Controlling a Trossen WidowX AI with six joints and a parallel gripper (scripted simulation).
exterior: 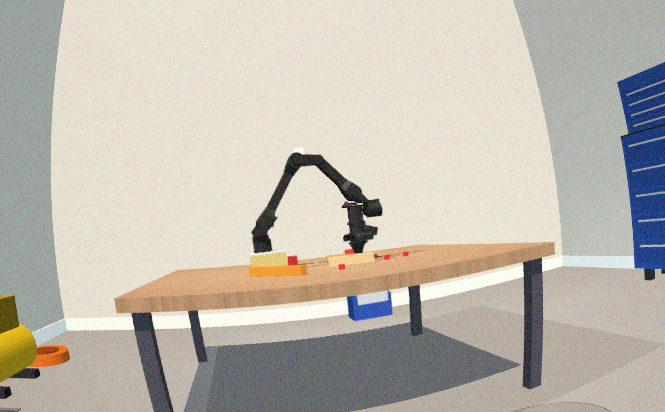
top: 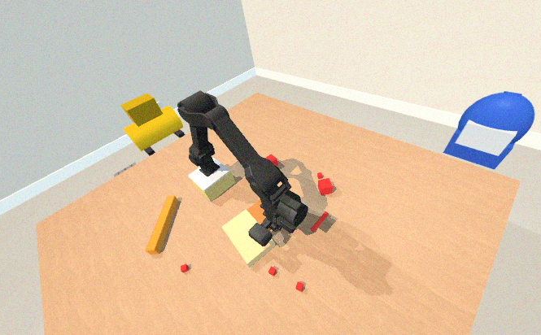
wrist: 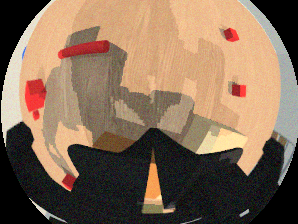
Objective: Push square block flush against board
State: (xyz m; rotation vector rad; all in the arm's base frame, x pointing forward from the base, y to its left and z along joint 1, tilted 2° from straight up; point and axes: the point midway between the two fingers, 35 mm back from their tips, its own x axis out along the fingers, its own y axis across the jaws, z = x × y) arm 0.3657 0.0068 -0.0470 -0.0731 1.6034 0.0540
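Right now my gripper tip is 70 mm past the orange square block, 20 mm to the right of it and 10 mm below it. Round my gripper tip: long orange bar (340 mm behind, 260 mm to the right, 10 mm above); red strip (80 mm ahead, 100 mm to the left); pale yellow board (60 mm behind, 90 mm to the right, 10 mm above).
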